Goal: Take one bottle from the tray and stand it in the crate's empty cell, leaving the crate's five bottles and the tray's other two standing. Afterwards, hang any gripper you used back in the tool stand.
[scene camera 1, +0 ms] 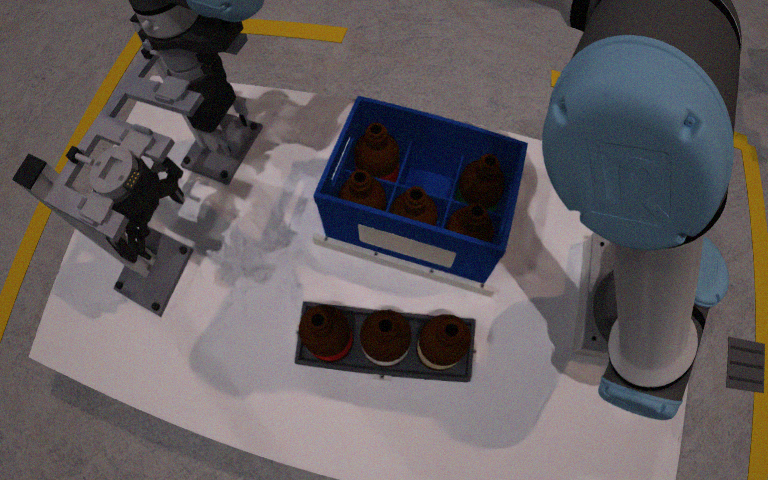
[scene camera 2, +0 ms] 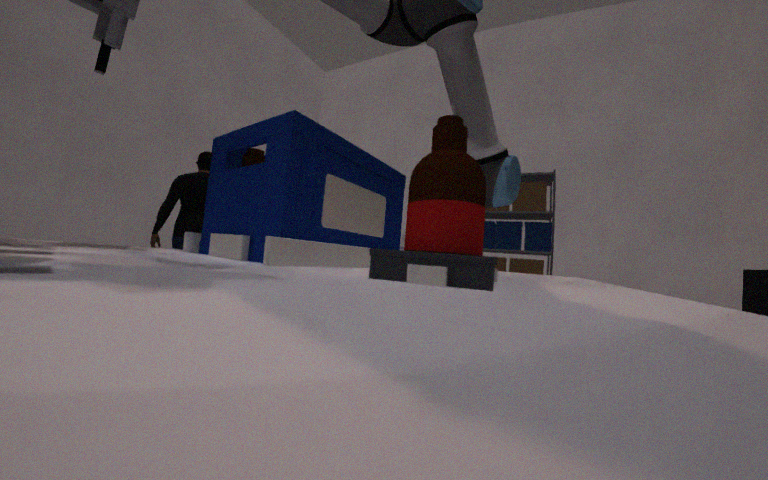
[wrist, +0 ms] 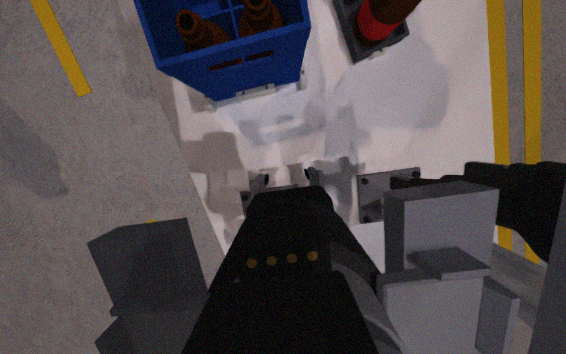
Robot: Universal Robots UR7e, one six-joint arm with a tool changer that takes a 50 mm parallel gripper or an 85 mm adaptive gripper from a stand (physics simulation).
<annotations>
cream-labelled bottle: scene camera 1 444, 340; not seen in the wrist view (out of frame)
</annotations>
